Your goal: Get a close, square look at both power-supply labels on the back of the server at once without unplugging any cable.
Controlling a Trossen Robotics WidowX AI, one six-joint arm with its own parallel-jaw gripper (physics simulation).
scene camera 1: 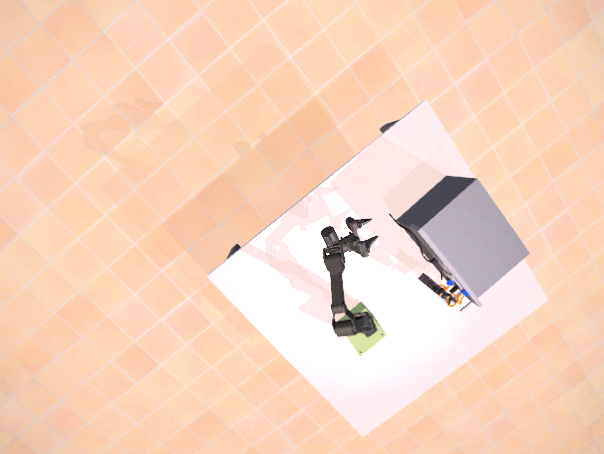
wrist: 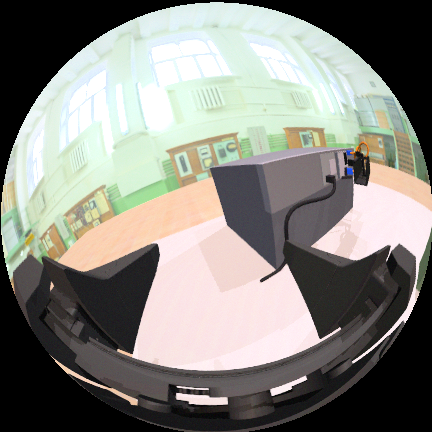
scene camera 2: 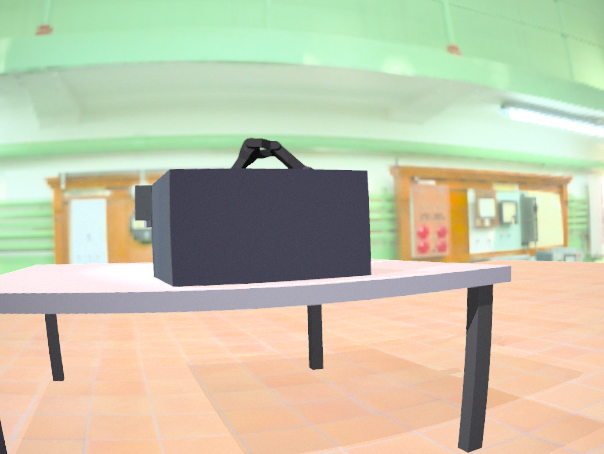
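Note:
The grey server stands on the table. Its back face shows at a steep slant in the wrist view. A small pale patch is on it, towards the far end; I cannot read it or tell two labels apart. A black cable runs from a plug on the back and hangs down past the near corner. Blue connectors and an orange cable are at the far end. My gripper is open and empty, off the server's back near one end. Scene camera 2 does not show the gripper or the back face.
A dark block juts out behind the server beside the orange cable. My arm rises from a green base plate on the white table. The table's edge lies near my elbow side.

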